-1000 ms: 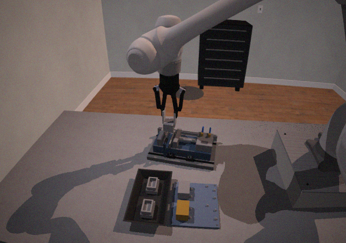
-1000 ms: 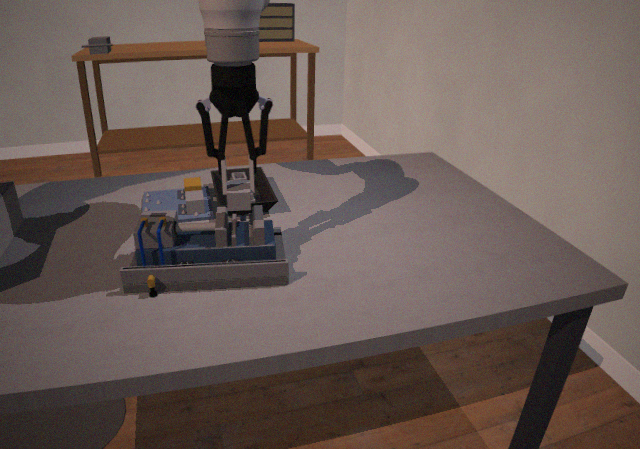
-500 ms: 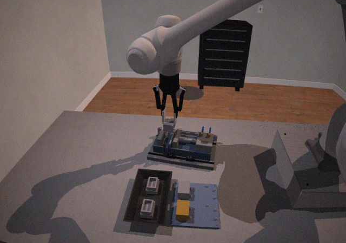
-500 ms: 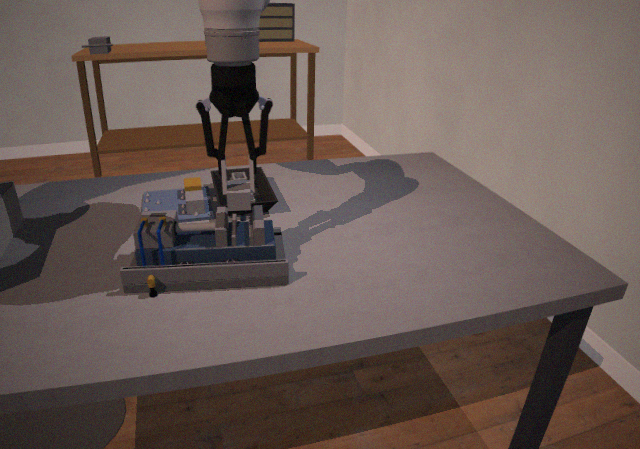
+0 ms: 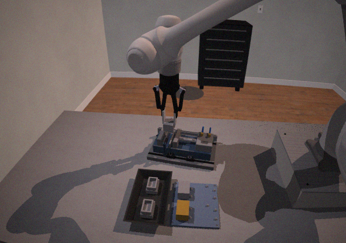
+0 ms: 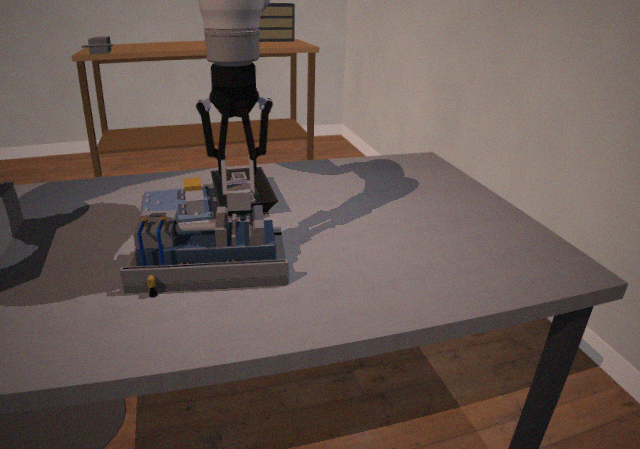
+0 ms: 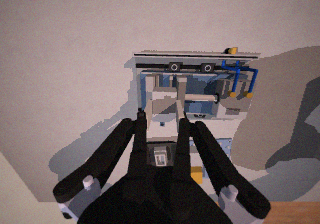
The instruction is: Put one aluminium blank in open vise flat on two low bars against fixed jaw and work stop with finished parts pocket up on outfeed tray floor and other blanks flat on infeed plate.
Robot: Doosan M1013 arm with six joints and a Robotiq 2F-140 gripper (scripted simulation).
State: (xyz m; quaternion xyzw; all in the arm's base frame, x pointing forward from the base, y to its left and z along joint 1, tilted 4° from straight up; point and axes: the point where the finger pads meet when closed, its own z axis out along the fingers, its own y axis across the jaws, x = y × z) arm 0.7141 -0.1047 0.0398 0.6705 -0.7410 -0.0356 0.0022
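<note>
The blue vise lies 14 cm below my hand, 7 cm behind it and 1 cm to the left of it. From my hand the other things lie so: brass blank (34 cm to the left, 16 cm below, 9 cm behind); then aluminium blank (25 cm to the left, 16 cm below, 9 cm behind); then infeed plate (30 cm to the left, 18 cm below, 13 cm behind).
</note>
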